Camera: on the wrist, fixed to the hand. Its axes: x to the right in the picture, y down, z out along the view.
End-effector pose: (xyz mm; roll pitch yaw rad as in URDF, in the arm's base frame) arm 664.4 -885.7 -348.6 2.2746 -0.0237 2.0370
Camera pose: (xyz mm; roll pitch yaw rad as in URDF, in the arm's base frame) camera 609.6 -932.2 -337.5 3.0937 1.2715 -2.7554
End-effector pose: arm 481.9 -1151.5 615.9 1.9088 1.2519 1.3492
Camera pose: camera 410.1 -1154.5 627.2 -1.5129 0.3191 -1.7213
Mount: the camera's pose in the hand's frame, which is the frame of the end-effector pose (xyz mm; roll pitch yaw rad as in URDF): -16.6 -36.4 -60.7 0.0352 -0.4055 -1.5698
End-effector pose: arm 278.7 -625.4 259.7 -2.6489 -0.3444 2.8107
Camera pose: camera 315.0 -641.4 320.6 2.8316 -0.0824 -1.8730
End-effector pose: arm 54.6 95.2 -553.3 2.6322 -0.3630 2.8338
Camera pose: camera 62.7 28.2 -526.2 2.6193 0.8339 -2.3120
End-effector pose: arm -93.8 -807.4 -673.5 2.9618 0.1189 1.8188
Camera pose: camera -136.5 -828.7 -618.7 -2.9642 0.5808 -2.8162
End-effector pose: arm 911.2 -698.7 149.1 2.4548 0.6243 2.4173
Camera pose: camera 866.7 -748.3 178.2 -2.1044 0.8049 -1.4508
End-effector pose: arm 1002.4 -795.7 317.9 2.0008 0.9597 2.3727
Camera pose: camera 964.9 -857.3 327.0 -1.5524 0.6118 -0.7988
